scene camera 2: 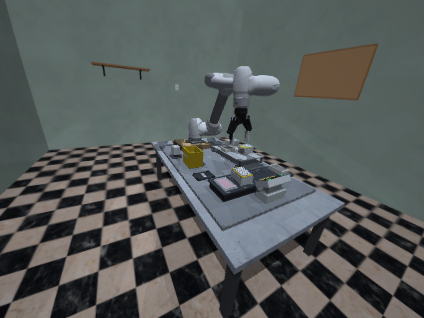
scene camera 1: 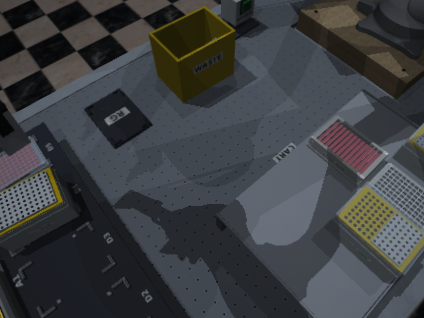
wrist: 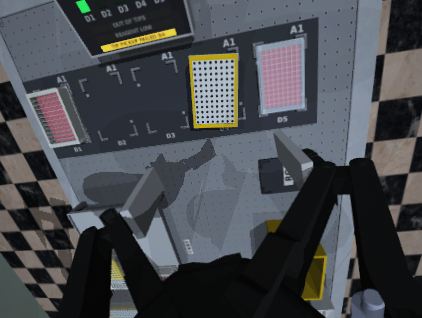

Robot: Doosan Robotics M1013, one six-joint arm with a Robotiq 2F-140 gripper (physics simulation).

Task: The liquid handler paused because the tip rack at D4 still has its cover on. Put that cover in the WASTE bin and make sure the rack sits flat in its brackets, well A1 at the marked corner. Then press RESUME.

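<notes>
The D4 tip rack, yellow-rimmed with a pale holed top, shows no cover. It stands at D4 and looks level; whether its base sits fully in the brackets is hard to tell. The yellow WASTE bin is partly behind a finger in the wrist view. A small pale edge shows inside it in scene camera 1; the cover cannot be made out further. The RESUME button box stands behind the bin. My gripper is open and empty, above the table, its fingers apart short of D4.
A pink plate stands at D5, a red-filled trough at D1. The display reads "TIP PICKUP FAILED D4". A black RG pad lies near the bin. The raised cart carries racks and another red trough.
</notes>
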